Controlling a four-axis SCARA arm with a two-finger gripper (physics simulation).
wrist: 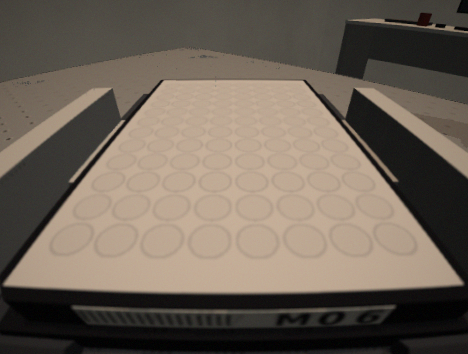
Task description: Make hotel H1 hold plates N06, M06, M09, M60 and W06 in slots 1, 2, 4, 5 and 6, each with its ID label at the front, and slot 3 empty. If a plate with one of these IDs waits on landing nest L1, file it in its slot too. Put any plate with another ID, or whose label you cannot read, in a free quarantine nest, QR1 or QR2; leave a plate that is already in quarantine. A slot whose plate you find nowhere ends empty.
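A plate with the label M06 [232,190] fills the middle of the wrist view. It has a pale top with rows of round well outlines and a dark rim. Its ID label [235,317], with a barcode and the text M06, is on the edge facing the camera. My gripper [233,108] is shut on this plate, with one finger along its left side and one along its right side. The plate looks level between the fingers. The hotel H1, its slots, the nest L1 and the quarantine nests do not show in this view.
A grey bench [390,50] with a pale top stands at the back right, with a small red object [424,19] and several dark items on it. A pale speckled surface [200,62] stretches behind the plate to a grey wall [150,25].
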